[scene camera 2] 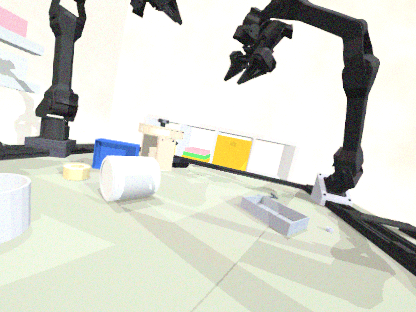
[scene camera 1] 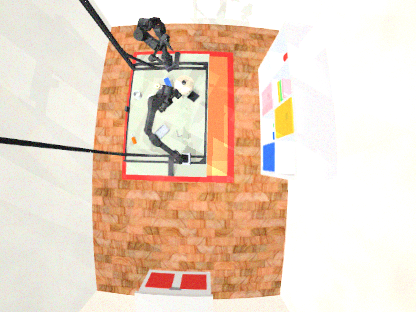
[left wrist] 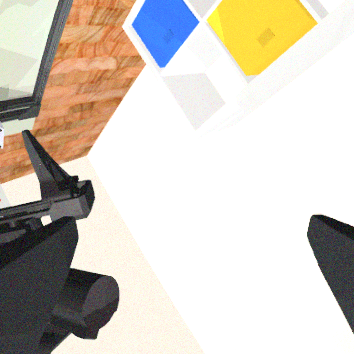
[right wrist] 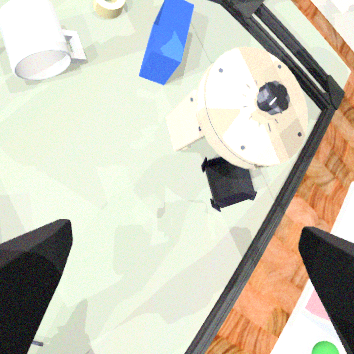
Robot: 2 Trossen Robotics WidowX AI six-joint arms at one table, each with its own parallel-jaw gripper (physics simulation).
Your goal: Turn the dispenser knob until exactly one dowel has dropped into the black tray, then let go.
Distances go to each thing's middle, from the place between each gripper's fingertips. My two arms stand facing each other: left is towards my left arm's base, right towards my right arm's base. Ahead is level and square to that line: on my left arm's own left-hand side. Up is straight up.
I see my left gripper 340 mm above the dark lobed knob [right wrist: 272, 97], 50 mm short of it and 10 mm to the right of it. The rest, counted from my left hand: white mug [scene camera 2: 121, 177] 450 mm below, 240 mm behind, 20 mm to the right; then blue box [scene camera 2: 103, 147] 450 mm below, 90 mm to the left, 90 mm behind; then grey open tray [scene camera 2: 286, 220] 480 mm below, 330 mm to the right, 230 mm behind.
The dark lobed knob lies 200 mm to the left of my right hand, 170 mm below it and 110 mm ahead of it. Round my right hand: white mug 280 mm below, 190 mm behind, 180 mm to the left; blue box 280 mm to the left, 280 mm below, 40 mm behind; grey open tray 300 mm below, 180 mm behind, 130 mm to the right.
